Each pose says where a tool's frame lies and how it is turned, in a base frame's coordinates. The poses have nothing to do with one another.
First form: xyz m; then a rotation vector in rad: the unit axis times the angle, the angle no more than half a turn.
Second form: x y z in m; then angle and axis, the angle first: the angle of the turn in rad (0 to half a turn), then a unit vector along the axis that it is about. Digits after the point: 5 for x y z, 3 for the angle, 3 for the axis.
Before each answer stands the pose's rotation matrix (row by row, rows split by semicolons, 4 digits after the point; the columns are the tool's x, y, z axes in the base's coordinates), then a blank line. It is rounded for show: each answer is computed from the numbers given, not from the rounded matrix.
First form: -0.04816 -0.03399 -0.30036 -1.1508 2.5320 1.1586
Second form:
-0.7012 -0.6887 -0.1847; -0.5900 0.4149 0.6927; -0.4004 0.5946 -0.6972

-0.04816 -0.03399 -0.30036 3.013 -0.382 0.840 0.385
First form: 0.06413 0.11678 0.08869 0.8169 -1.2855 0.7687
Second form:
0.1253 -0.8559 -0.5018; 0.0370 0.5094 -0.8597; 0.9914 0.0892 0.0955

0.06413 0.11678 0.08869 1.706 0.479 -0.753 0.451
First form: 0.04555 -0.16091 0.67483 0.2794 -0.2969 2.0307
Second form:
-0.4529 -0.8888 0.0699; 0.8316 -0.4494 -0.3263; 0.3215 -0.0896 0.9427

0.04555 -0.16091 0.67483 2.071 0.135 -0.143 0.980
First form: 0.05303 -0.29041 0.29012 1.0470 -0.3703 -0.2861
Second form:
0.9020 0.0539 -0.4284; -0.4009 0.4728 -0.7847; 0.1602 0.8795 0.4480

0.05303 -0.29041 0.29012 1.147 0.913 -0.323 -0.249
